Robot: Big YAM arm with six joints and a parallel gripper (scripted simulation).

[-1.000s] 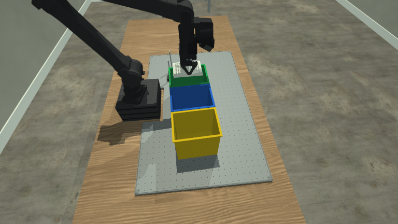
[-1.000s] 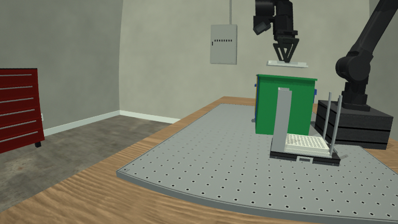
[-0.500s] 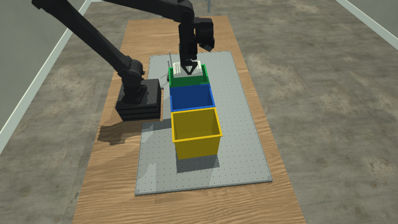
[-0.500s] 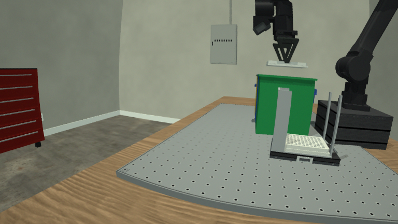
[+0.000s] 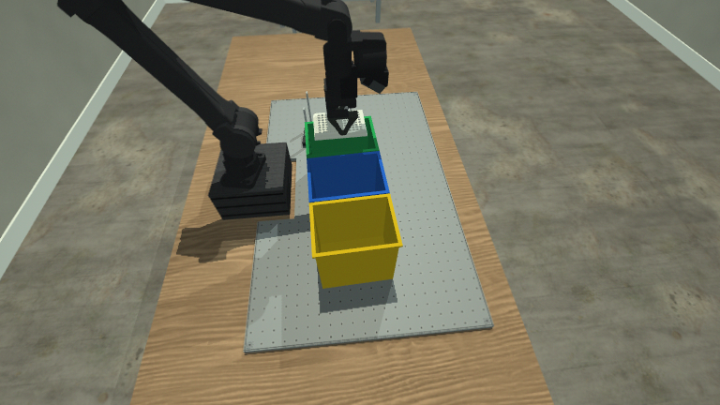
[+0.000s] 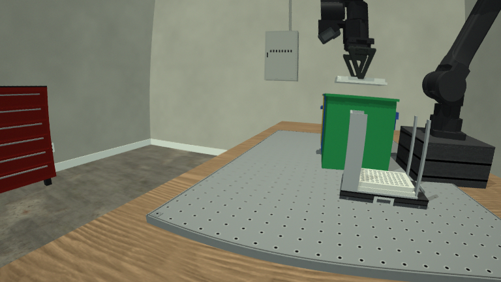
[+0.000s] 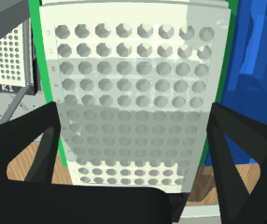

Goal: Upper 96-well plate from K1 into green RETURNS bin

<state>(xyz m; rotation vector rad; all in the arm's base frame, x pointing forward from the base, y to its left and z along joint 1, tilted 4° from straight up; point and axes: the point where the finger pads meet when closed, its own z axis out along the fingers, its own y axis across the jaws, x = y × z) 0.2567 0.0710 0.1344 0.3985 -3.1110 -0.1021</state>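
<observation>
Now: hand 14 cm above the green bin. From my hand the other things lie so: grey rack panel (18 cm to the left, 14 cm below, 1 cm behind); grey post (23 cm to the left, 14 cm below, 3 cm behind); blue bin (14 cm below, 13 cm to the right, 3 cm ahead).
</observation>
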